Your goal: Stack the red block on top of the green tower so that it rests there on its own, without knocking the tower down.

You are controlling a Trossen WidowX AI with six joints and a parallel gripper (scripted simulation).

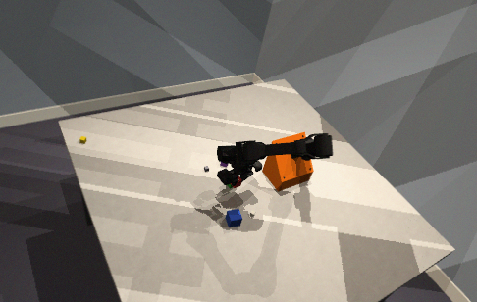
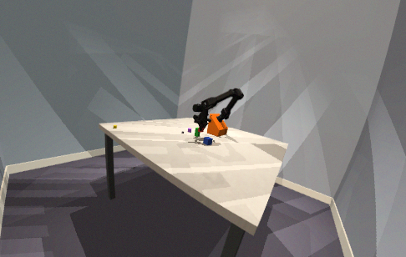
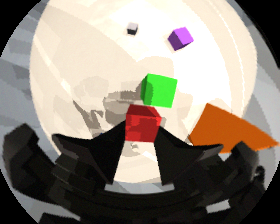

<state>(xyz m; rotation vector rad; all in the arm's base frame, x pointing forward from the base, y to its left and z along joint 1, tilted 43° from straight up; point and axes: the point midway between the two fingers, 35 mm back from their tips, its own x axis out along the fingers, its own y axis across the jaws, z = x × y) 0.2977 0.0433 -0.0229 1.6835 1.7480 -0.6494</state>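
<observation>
The purple block lies 40 mm behind my gripper tip, 160 mm to the right of it and 40 mm below it. Round my gripper tip: blue block 80 mm ahead, 120 mm to the left, 40 mm below; then red block 10 mm to the right, 10 mm above; then small grey cube 50 mm ahead, 160 mm to the right, 50 mm below.
</observation>
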